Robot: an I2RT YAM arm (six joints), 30 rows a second.
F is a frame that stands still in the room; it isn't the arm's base.
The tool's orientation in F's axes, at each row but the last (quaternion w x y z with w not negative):
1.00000 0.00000 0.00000 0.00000
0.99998 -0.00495 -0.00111 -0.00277
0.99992 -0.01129 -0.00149 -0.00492
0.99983 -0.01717 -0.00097 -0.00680
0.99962 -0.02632 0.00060 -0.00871
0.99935 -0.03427 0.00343 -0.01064
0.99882 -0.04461 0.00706 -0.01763
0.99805 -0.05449 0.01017 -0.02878
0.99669 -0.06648 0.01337 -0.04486
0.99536 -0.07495 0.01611 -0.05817
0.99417 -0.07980 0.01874 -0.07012
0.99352 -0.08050 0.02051 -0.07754
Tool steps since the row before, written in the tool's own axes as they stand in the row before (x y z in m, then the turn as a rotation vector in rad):
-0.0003 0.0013 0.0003 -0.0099 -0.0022 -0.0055
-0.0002 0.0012 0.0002 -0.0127 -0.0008 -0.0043
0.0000 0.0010 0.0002 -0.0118 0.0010 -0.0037
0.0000 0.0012 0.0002 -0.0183 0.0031 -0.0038
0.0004 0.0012 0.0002 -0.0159 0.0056 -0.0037
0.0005 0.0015 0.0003 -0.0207 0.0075 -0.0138
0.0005 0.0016 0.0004 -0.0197 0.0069 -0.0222
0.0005 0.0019 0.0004 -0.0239 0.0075 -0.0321
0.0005 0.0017 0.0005 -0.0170 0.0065 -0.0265
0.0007 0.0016 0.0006 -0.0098 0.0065 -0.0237
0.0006 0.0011 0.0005 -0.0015 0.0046 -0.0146
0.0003 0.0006 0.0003 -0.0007 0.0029 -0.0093
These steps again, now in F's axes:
-0.0003 0.0013 0.0003 -0.0099 -0.0022 -0.0055
-0.0002 0.0012 0.0002 -0.0127 -0.0008 -0.0043
0.0000 0.0010 0.0002 -0.0118 0.0010 -0.0038
0.0000 0.0012 0.0002 -0.0182 0.0032 -0.0039
0.0004 0.0012 0.0001 -0.0158 0.0057 -0.0040
0.0005 0.0015 0.0002 -0.0206 0.0070 -0.0142
0.0006 0.0016 0.0002 -0.0198 0.0056 -0.0225
0.0006 0.0019 0.0002 -0.0242 0.0054 -0.0323
0.0007 0.0017 0.0003 -0.0172 0.0045 -0.0268
0.0009 0.0016 0.0003 -0.0100 0.0040 -0.0242
0.0008 0.0011 0.0003 -0.0016 0.0024 -0.0151
0.0004 0.0006 0.0002 -0.0007 0.0015 -0.0096

